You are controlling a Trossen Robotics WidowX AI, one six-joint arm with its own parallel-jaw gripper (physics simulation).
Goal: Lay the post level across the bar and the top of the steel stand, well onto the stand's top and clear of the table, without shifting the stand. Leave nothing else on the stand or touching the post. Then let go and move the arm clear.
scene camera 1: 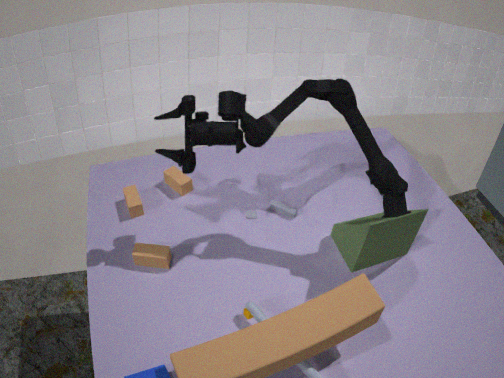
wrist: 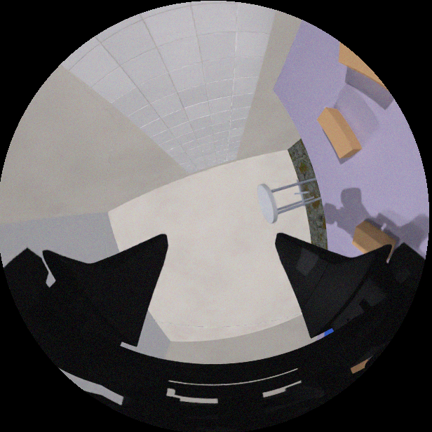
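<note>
A long tan beam crosses the near part of scene camera 1 above a thin grey rod that shows on both sides of it. A short grey cylinder lies on the table beside a small grey disc. I cannot tell for certain which pieces are the post, the bar and the steel stand. My gripper is open and empty, raised high at the far left of the table and far from the beam.
Three small tan blocks lie on the purple table at the left. A green wedge stands by the arm's base. A blue object is at the near left, and a yellow piece by the rod.
</note>
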